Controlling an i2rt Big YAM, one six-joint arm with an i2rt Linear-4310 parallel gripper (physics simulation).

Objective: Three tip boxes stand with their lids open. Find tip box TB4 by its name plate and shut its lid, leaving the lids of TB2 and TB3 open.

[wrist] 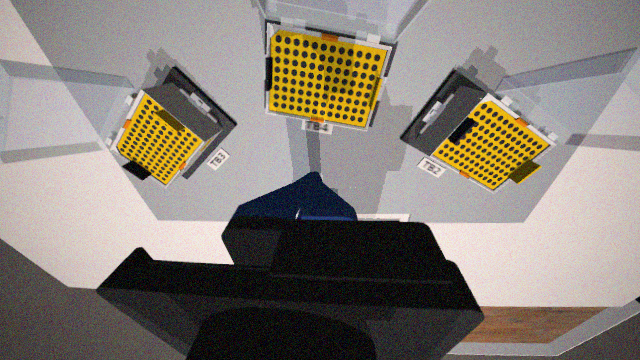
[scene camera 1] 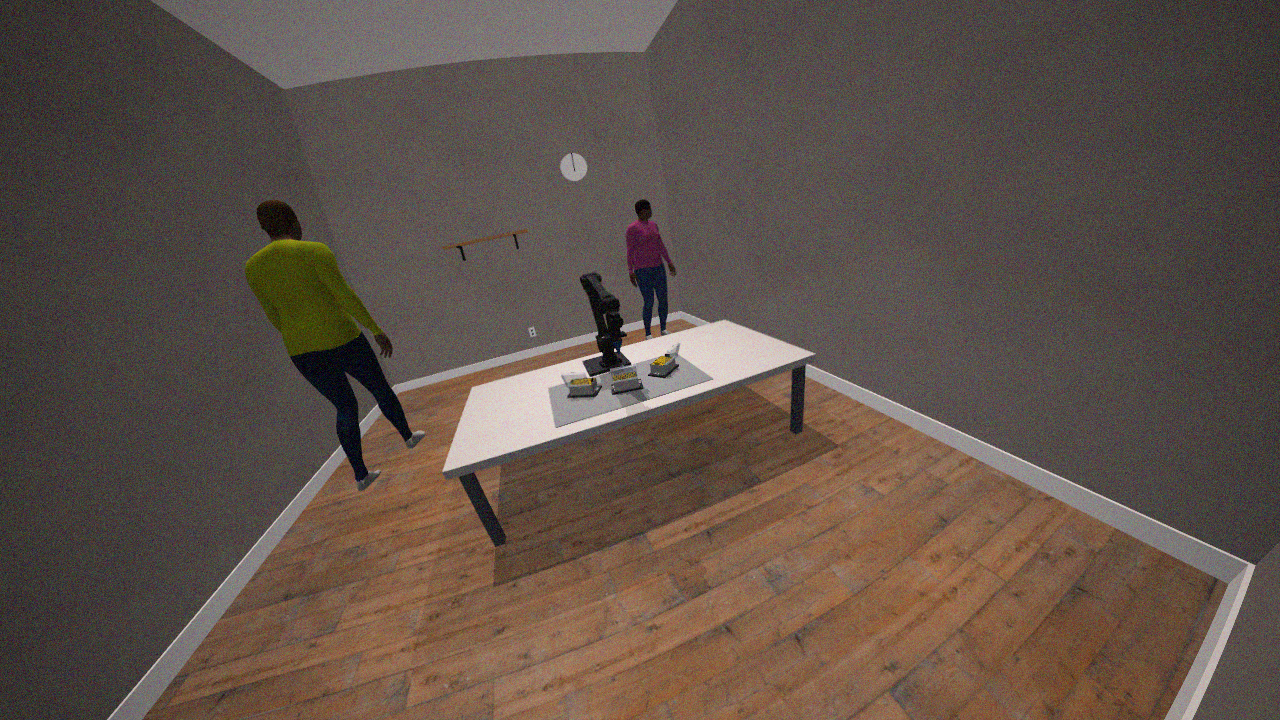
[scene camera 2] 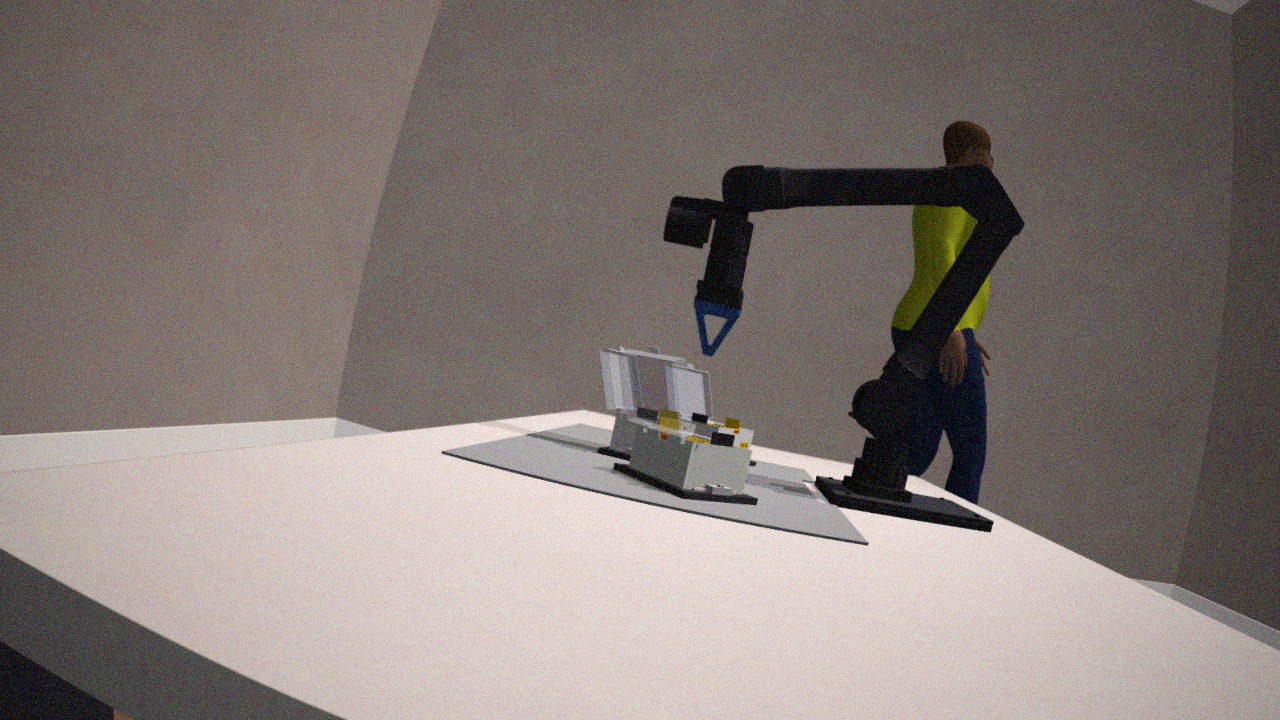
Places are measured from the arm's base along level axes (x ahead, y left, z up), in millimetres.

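Where they show: gripper, fingertip midpoint: [wrist: 314,179] [scene camera 1: 618,353] [scene camera 2: 707,355]; arm's base, origin of the base link: [scene camera 1: 610,363] [scene camera 2: 875,493].
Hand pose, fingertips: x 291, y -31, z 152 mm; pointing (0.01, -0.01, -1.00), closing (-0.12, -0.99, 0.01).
Things, the pixels of their top centre, and the offset from my fingertips. Level surfaces: height alone.
- Tip box TB4, middle of its top: [wrist: 320,95] [scene camera 2: 666,417] [scene camera 1: 624,374] 40 mm ahead, 5 mm right, 100 mm down
- TB3, middle of its top: [scene camera 2: 696,425] [wrist: 147,150] [scene camera 1: 662,357] 11 mm ahead, 227 mm left, 91 mm down
- TB2, middle of its top: [wrist: 499,155] [scene camera 2: 717,416] [scene camera 1: 581,379] 52 mm back, 203 mm right, 91 mm down
- grey mat, its level: 166 mm down
- white table, its level: 169 mm down
Tip box TB4 [wrist: 327,82] [scene camera 1: 626,385] is the middle box, with its name plate [wrist: 316,127] at the edge facing the arm. Its clear lid [wrist: 345,10] [scene camera 2: 617,380] stands open on the side away from the arm. TB3 [wrist: 160,142] is at the left in the wrist view, its lid [wrist: 50,115] open outward. TB2 [wrist: 492,145] is at the right there, its lid [wrist: 570,97] open outward. My gripper [wrist: 314,179] [scene camera 2: 708,351] is shut and empty, pointing down above the boxes, apart from the lids and on the arm's side of TB4's lid.
The boxes stand on a grey mat [scene camera 1: 572,411] [scene camera 2: 537,461] on the white table [scene camera 1: 501,416] [scene camera 2: 537,582]. The arm's black base [scene camera 2: 939,510] stands beside the mat. A person in yellow [scene camera 1: 304,295] and a person in pink [scene camera 1: 646,246] stand away from the table.
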